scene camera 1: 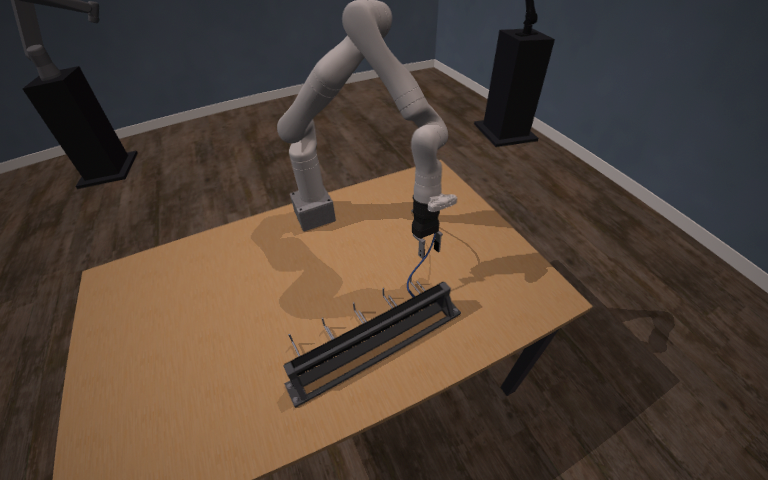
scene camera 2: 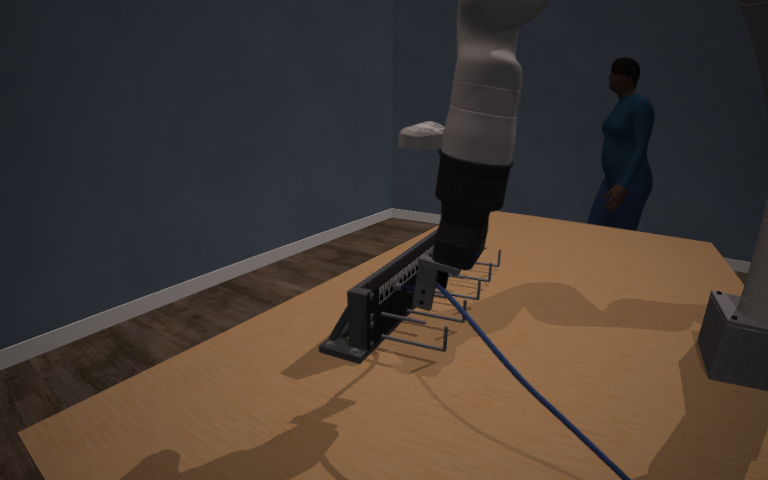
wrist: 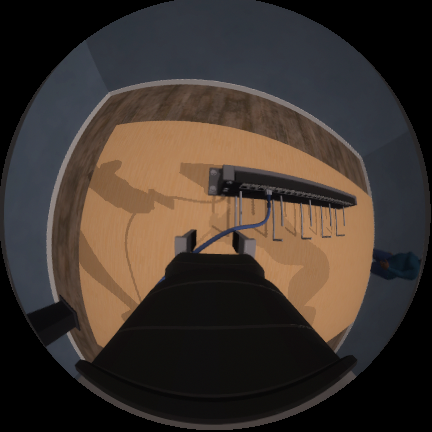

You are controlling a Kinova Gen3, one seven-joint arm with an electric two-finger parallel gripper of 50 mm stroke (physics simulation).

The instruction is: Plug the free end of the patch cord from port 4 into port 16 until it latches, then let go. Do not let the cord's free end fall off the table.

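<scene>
The blue patch cord has one plug seated near one end of the black patch panel. My gripper is open above the table, on the side of the panel where the cord comes out. The cord runs loosely through the gap between the spread fingers, bending left in the wrist view, then passes behind the gripper body. In scene camera 2 it leaves the picture at the bottom. The free end does not show. Port numbers are too small to read.
Several grey L-shaped rods stick out from the panel's port side, below the ports. The panel stands on the wooden table. The arm's base is at the table's far edge. A person stands beyond the table.
</scene>
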